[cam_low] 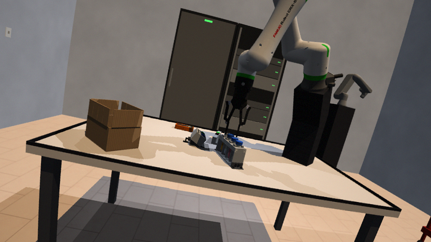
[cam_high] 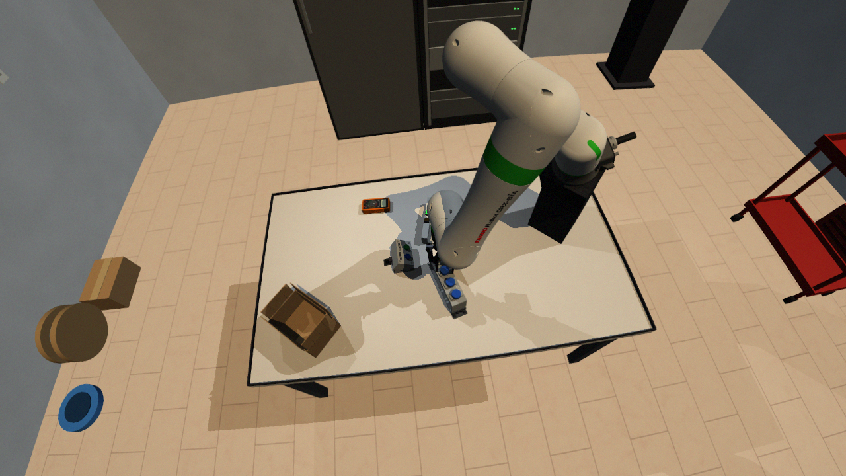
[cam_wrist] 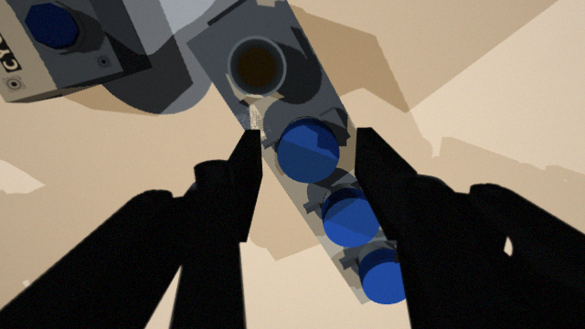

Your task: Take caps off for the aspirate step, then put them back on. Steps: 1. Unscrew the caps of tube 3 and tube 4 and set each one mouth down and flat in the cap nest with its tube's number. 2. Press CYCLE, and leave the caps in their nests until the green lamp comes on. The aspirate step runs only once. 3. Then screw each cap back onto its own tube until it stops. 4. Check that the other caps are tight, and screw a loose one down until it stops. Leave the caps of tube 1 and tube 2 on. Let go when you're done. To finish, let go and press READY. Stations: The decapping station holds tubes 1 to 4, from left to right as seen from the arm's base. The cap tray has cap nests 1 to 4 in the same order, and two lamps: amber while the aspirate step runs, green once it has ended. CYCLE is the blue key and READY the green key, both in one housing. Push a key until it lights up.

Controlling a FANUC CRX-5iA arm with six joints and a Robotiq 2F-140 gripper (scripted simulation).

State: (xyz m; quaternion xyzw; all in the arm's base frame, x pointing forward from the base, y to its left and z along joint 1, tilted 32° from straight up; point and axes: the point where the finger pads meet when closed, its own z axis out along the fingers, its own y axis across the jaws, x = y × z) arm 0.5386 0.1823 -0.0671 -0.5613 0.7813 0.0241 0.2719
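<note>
Now: the blue cap 30 mm below my hand. Also, from my hand: blue cycle key: 140 mm ahead, 110 mm to the right, 80 mm below; then key housing: 160 mm ahead, 130 mm to the right, 100 mm below; then green ready key: 150 mm to the right, 140 mm ahead, 80 mm below.
</note>
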